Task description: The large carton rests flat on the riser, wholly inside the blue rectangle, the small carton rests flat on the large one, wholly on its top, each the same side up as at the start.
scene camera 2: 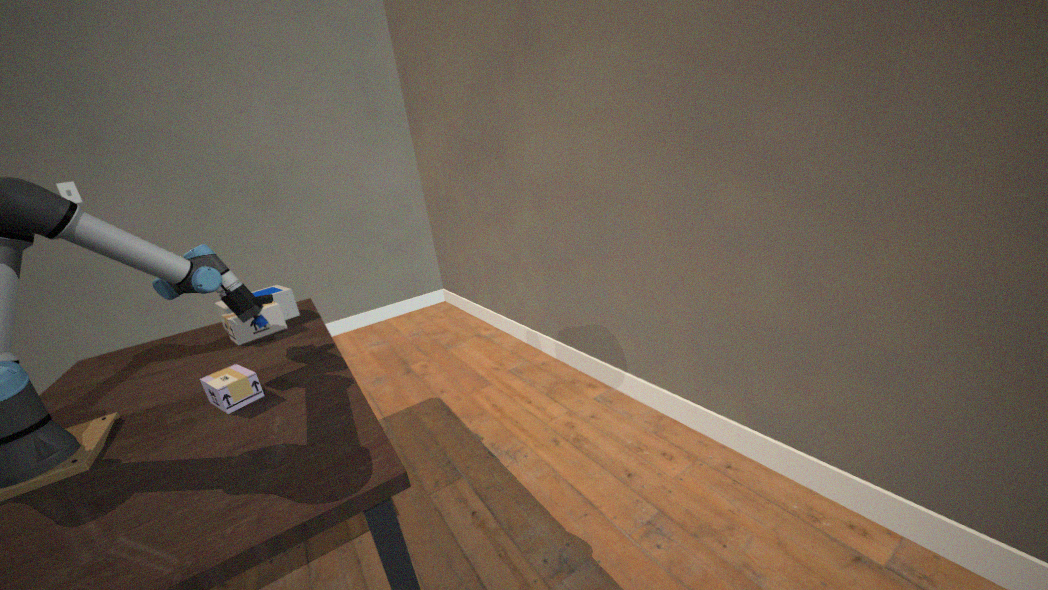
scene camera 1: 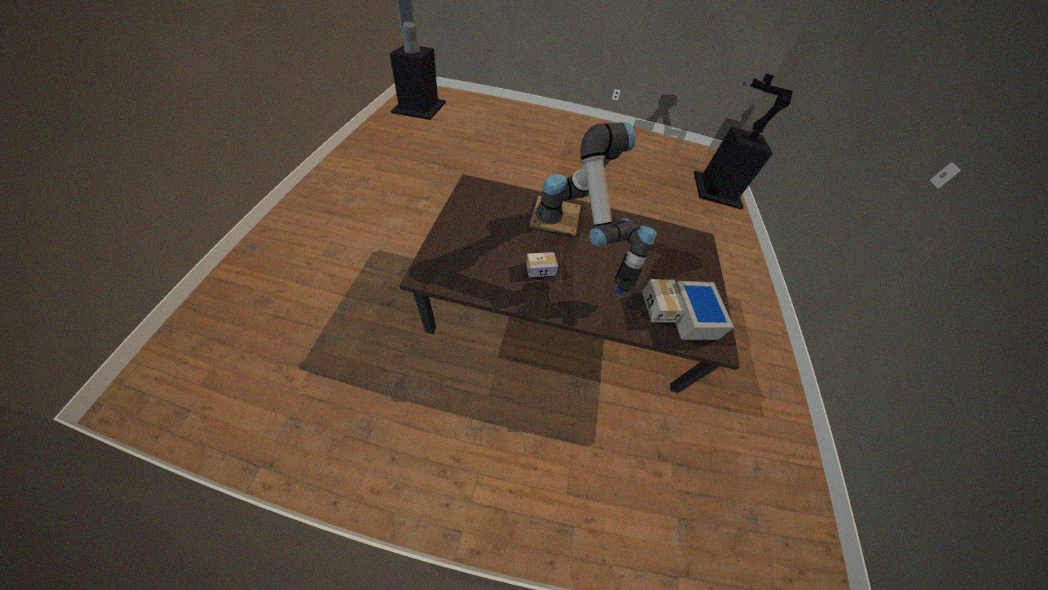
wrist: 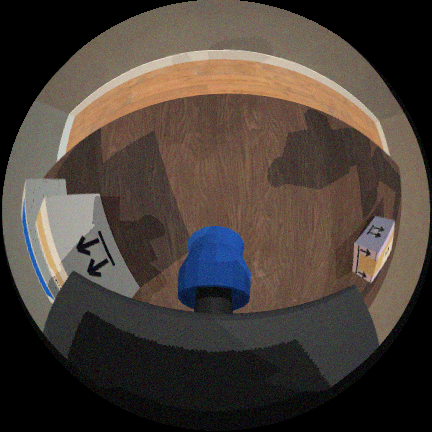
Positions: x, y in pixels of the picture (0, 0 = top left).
Scene:
large carton: scene camera 2 239, 332; scene camera 1; wrist
riser: scene camera 2; scene camera 1 706, 318; wrist
same spot on riser: (wrist: 34, 190) = (scene camera 2: 287, 297)
same spot on large carton: (scene camera 1: 663, 301) = (wrist: 48, 242)

